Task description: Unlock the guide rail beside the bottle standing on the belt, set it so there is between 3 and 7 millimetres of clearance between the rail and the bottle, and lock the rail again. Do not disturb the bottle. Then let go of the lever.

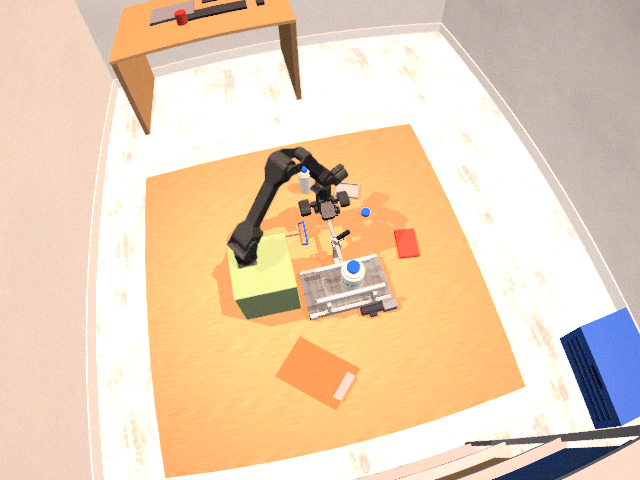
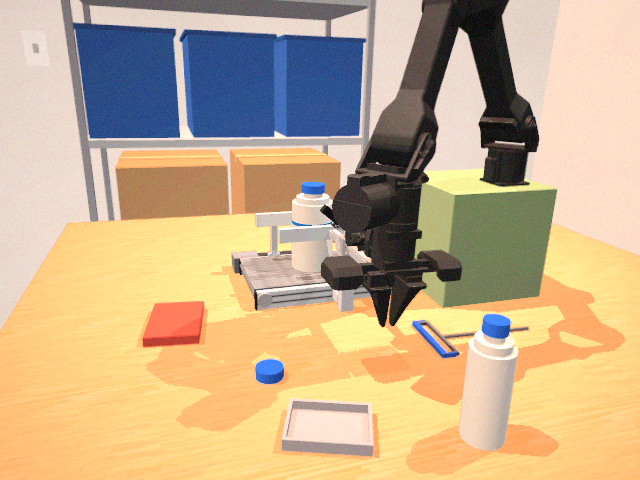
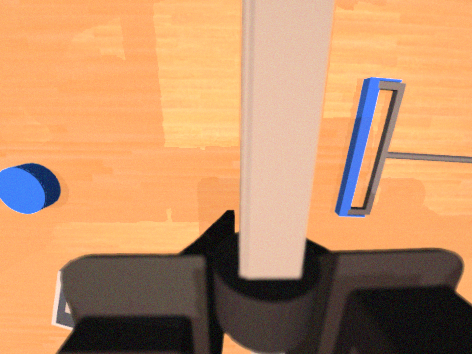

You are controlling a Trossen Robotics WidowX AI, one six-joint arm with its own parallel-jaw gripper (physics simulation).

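Places are measured from the arm's base along level axes (x right, y up, z back), in metres.
Where they show: gripper, fingertip midpoint: (image 2: 386, 325); arm's base, link origin: (image 1: 246, 258) (image 2: 503, 182).
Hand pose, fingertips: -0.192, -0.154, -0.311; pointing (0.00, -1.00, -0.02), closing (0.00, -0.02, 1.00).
Observation:
Each offset is from my fingertips to the top centre of the thing, as dx, dy, dz. "spot": to the spot under its first point.
The white bottle with a blue cap @[+0.301, +0.143, -0.021] (image 1: 353, 273) (image 2: 310, 253) stands upright on the grey belt @[+0.292, -0.017, +0.000] (image 1: 314, 290) (image 2: 273, 273). The guide rail (image 1: 320, 268) (image 2: 300, 235) runs beside it on the gripper's side; the gap's size cannot be told. A pale rod @[spot: +0.106, +0.072, +0.002] (image 1: 331, 228) (image 3: 285, 135) reaches from the rail's bracket to my gripper (image 1: 328, 212) (image 2: 388, 324) (image 3: 244, 217). The gripper points down and is shut on the dark round knob @[+0.018, +0.075, +0.001] (image 3: 265, 320) at the rod's end; the grip is partly hidden. A black lever @[+0.166, +0.137, -0.025] (image 1: 343, 234) (image 2: 326, 212) sticks up at the bracket, apart from the fingers.
The green block (image 1: 261, 268) (image 2: 496, 242) carries the arm. A blue-edged frame tool @[+0.025, -0.044, +0.173] (image 2: 434, 338) (image 3: 357, 145), blue cap @[-0.001, -0.037, -0.169] (image 2: 269, 370) (image 3: 25, 189), grey tray @[-0.127, -0.037, -0.127] (image 2: 328, 446), second bottle @[-0.179, +0.093, +0.038] (image 2: 485, 392) and red box @[+0.177, -0.037, -0.283] (image 1: 407, 242) (image 2: 174, 322) lie or stand around the gripper's side.

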